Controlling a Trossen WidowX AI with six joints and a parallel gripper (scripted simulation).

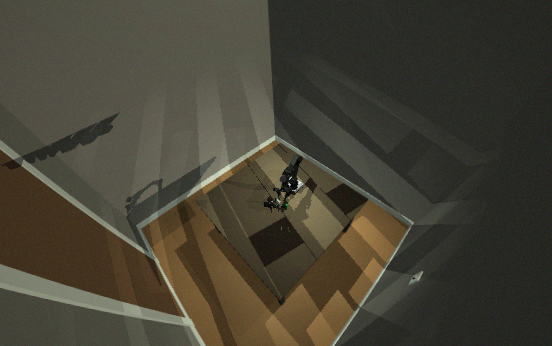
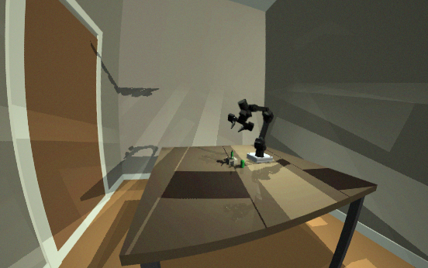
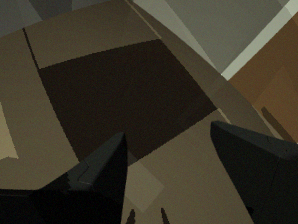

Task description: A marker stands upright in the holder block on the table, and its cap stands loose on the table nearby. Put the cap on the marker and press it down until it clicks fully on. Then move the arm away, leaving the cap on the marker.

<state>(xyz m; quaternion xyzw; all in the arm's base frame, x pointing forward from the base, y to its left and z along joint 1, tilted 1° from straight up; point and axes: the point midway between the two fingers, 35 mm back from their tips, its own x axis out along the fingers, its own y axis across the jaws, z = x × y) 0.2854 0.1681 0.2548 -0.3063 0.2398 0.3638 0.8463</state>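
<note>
My gripper tip is 260 mm above the green cap, 90 mm past it and 60 mm to the left of it. Round my gripper tip: pale holder block (260 mm below, 160 mm to the right, 40 mm behind).
</note>
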